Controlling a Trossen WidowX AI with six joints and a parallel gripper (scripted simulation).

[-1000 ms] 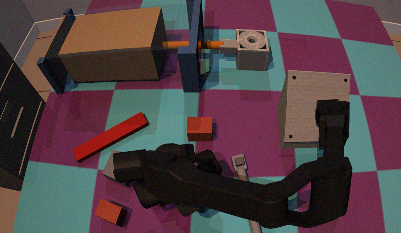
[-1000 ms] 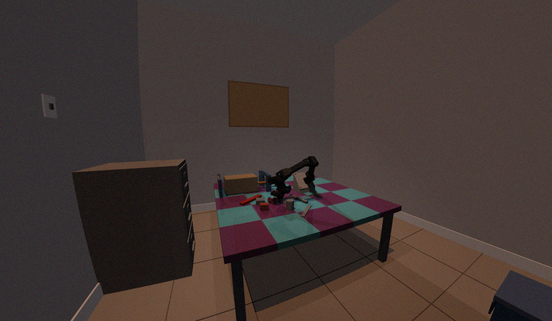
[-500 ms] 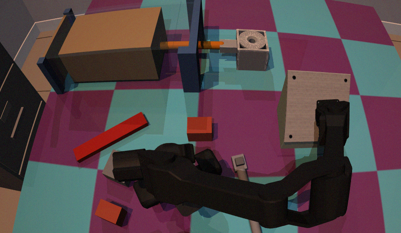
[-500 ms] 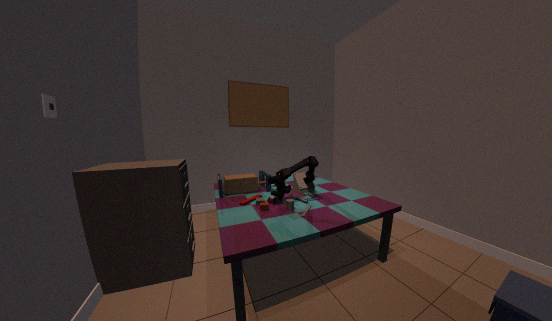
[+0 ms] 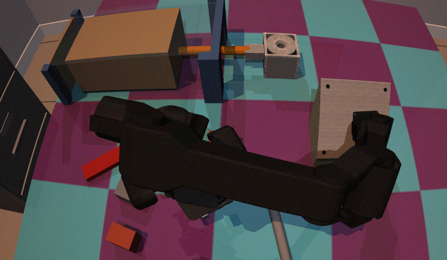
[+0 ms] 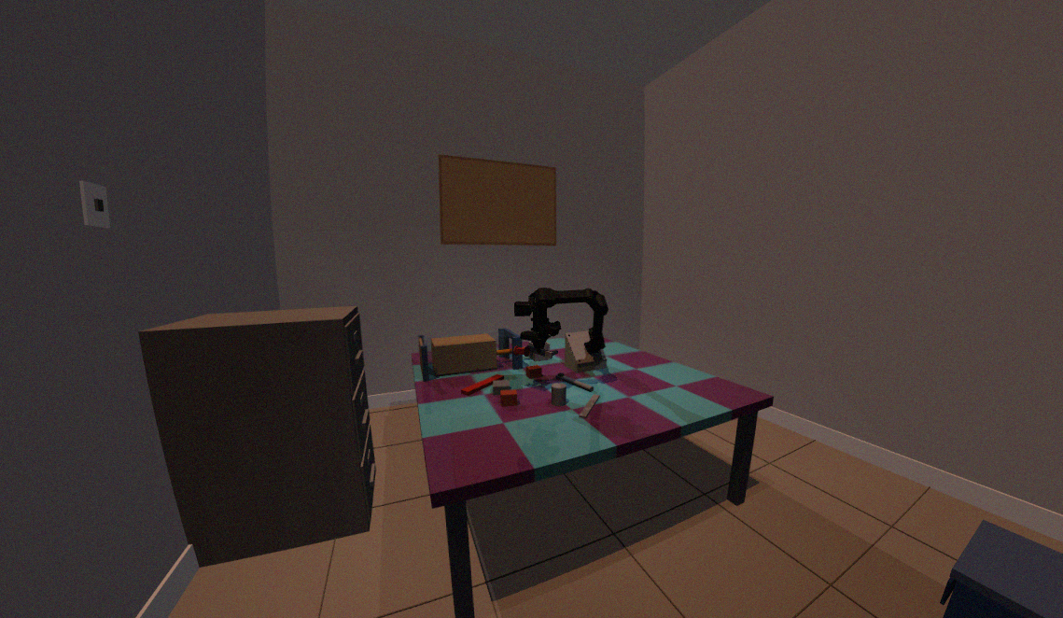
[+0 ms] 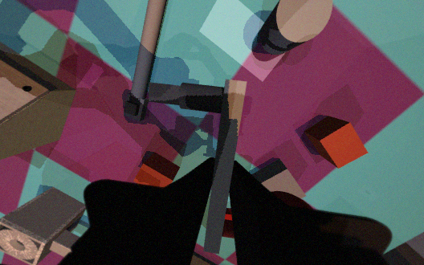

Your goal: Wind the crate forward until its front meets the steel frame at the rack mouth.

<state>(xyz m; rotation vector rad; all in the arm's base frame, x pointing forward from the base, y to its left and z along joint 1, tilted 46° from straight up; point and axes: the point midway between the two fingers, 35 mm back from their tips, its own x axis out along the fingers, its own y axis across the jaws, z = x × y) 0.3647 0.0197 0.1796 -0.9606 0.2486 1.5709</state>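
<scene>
Right now my gripper tip is 1 cm to the left of the grey crank handle, 1 cm below it and 1 cm short of it. Round my gripper tip: long red bar 20 cm ahead, 15 cm below, 14 cm to the right; grey cube 15 cm ahead, 14 cm below, 5 cm to the right; red knob 6 cm ahead, 3 cm to the right, 1 cm above.
</scene>
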